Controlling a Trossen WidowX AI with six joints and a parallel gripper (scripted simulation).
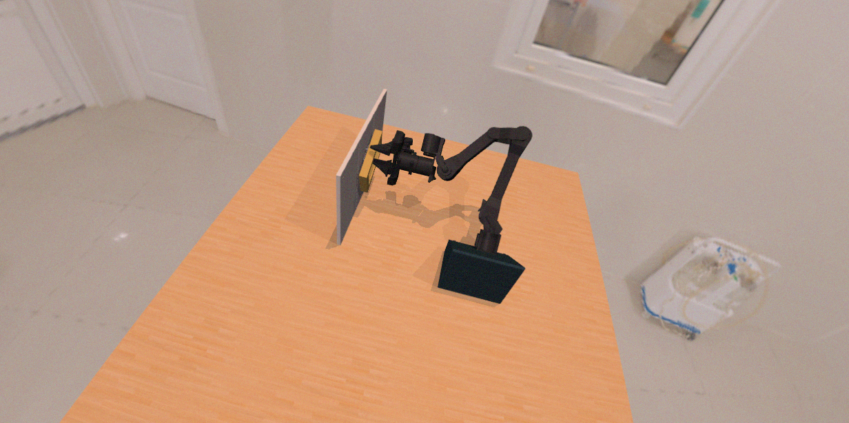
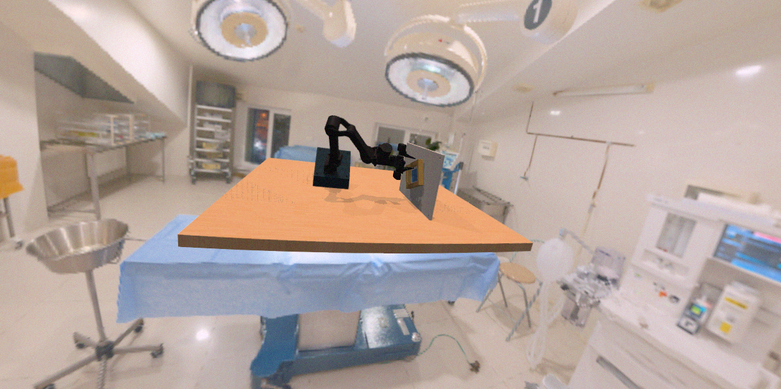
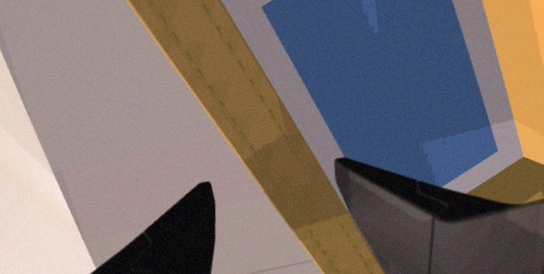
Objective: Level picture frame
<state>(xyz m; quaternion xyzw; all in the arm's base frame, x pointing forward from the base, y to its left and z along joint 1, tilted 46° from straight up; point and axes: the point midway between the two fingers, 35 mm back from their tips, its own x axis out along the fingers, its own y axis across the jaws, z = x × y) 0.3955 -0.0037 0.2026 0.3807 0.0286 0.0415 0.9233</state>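
My gripper tip is now 60 mm above the picture frame, 20 mm to the left of it and 10 mm short of it. Also, from my gripper tip: grey wall panel (60 mm below, 20 mm to the right, 20 mm ahead).
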